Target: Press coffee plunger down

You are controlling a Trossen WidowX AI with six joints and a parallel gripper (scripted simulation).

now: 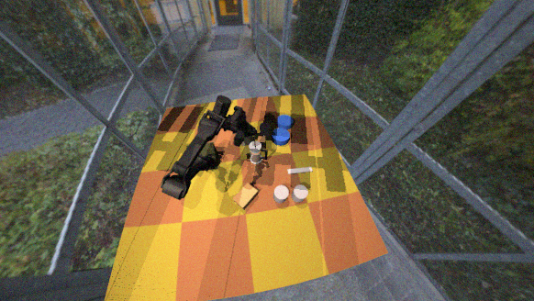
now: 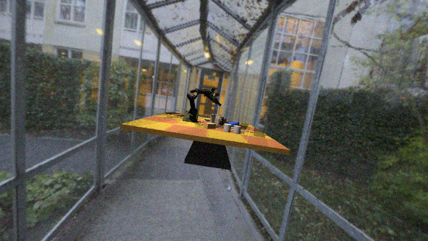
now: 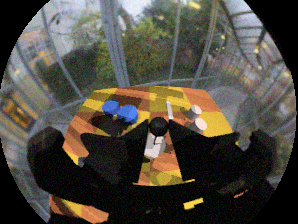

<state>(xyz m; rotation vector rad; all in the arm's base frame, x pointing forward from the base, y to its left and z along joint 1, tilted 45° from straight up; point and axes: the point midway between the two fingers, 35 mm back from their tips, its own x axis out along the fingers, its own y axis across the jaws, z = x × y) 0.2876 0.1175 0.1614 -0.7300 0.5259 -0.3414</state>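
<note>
Now: gripper tip 10 mm short of the coffee press, 10 mm to the left of it and 120 mm above it. The rest, counted from my gripper tip: white stick: 230 mm ahead, 140 mm to the right, 240 mm below; tan block: 110 mm behind, 220 mm to the right, 220 mm below.
</note>
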